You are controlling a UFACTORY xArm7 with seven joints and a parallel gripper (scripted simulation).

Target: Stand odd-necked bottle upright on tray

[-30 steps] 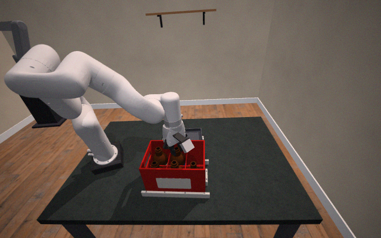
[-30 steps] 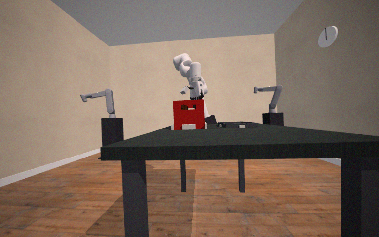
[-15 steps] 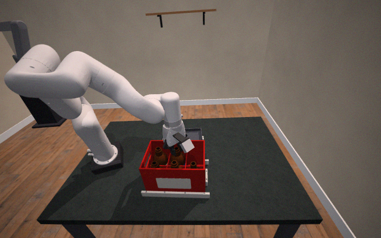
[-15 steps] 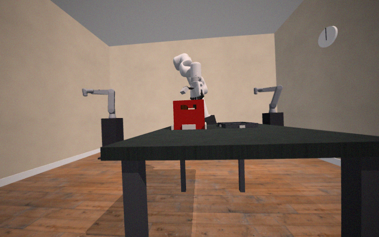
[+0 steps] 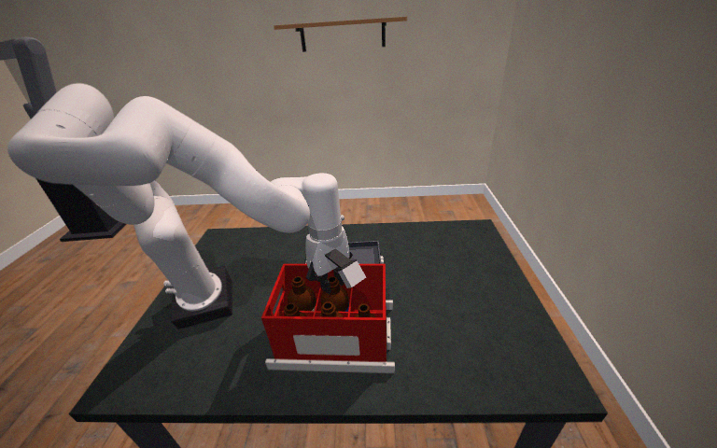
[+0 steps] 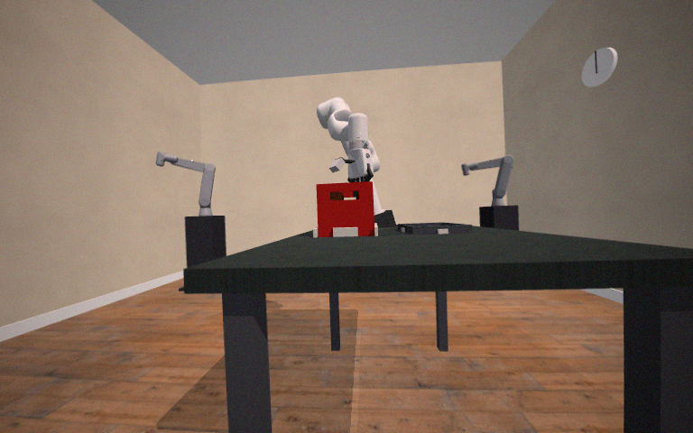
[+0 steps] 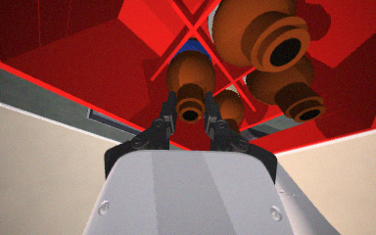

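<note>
Right now my hand is 10 mm past the crate, 40 mm to the left of it and 70 mm above it. Also, from my hand: tray: 20 mm ahead, 250 mm to the left, 150 mm below.
</note>
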